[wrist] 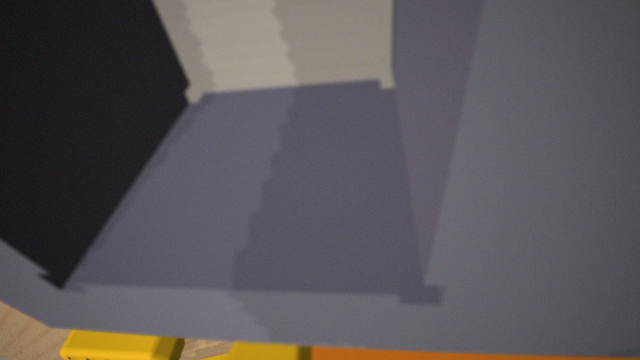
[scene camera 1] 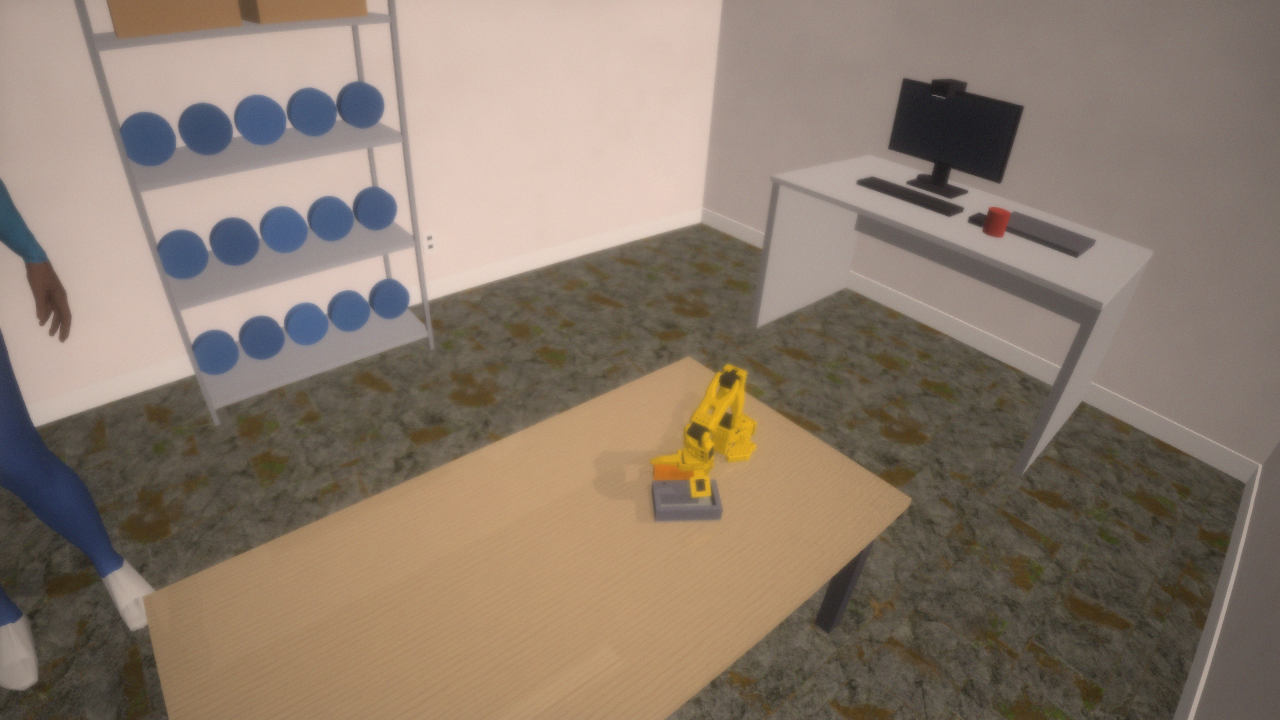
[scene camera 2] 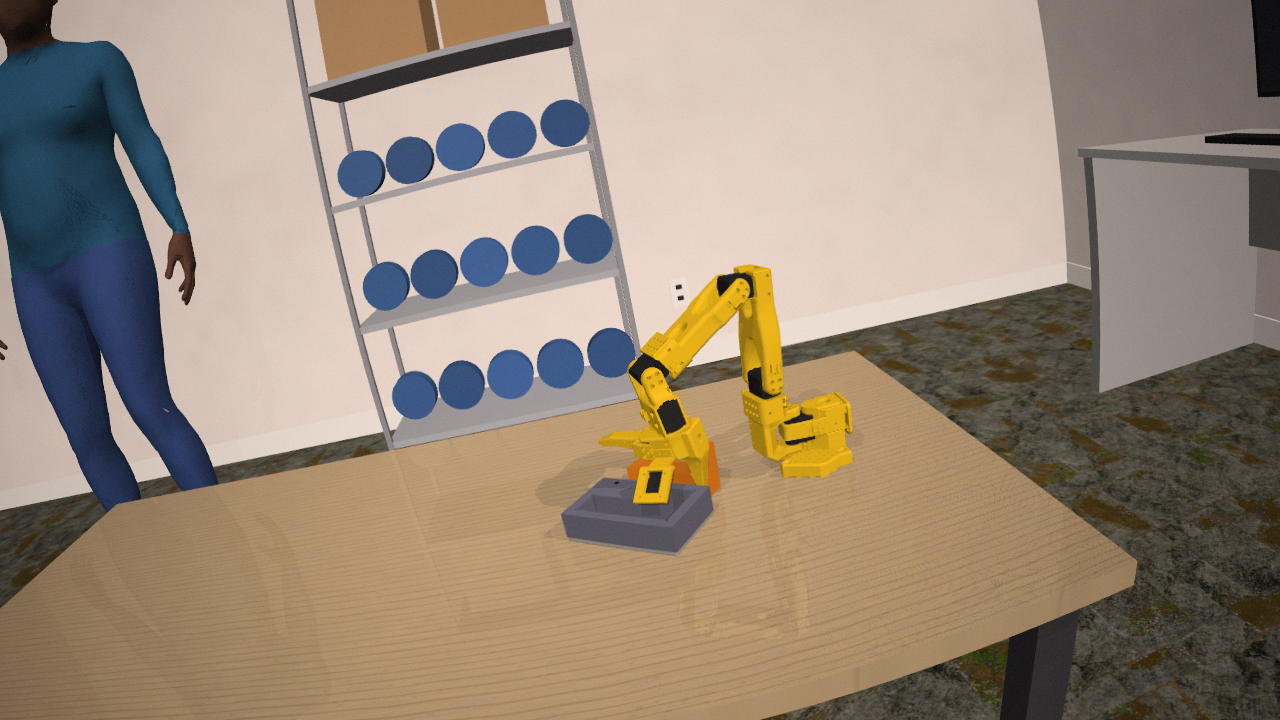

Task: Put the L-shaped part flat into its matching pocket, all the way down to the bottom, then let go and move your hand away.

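The orange L-shaped part is outside the grey pocket tray, on the table at its arm side. In the scene views the arm covers much of the part, and its exact pose is unclear. In the wrist view a strip of it shows at the bottom edge, beyond the tray's wall. The pocket holds no part where its inside shows. My gripper is wide open and low behind the tray, close to the part, with nothing between its jaws. The jaw tips are hidden in the wrist view.
The arm base stands behind the tray on the wooden table. The wrist camera mount hangs over the tray. A shelf rack, a desk and a standing person are beyond the table.
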